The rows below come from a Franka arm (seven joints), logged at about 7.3 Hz.
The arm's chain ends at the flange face. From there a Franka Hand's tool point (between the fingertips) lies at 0.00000 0.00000 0.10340 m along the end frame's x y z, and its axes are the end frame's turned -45 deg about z.
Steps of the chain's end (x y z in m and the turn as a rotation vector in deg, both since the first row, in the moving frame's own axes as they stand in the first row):
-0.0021, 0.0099, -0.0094, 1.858, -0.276, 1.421
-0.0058, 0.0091, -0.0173, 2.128, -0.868, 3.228
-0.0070, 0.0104, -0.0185, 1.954, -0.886, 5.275
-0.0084, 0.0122, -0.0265, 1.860, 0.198, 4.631
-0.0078, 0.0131, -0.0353, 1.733, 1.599, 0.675
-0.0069, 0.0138, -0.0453, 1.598, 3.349, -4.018
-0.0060, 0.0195, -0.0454, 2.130, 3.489, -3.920
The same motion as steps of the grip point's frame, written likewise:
-0.0064, 0.0028, -0.0095, 1.509, 1.119, 1.421
-0.0088, -0.0014, -0.0174, 2.118, 0.891, 3.228
-0.0108, -0.0012, -0.0186, 2.008, 0.755, 5.275
-0.0119, 0.0007, -0.0266, 1.175, 1.455, 4.631
-0.0105, 0.0036, -0.0354, 0.095, 2.356, 0.675
-0.0083, 0.0069, -0.0455, -1.238, 3.498, -4.018
-0.0108, 0.0110, -0.0457, -0.961, 3.973, -3.920

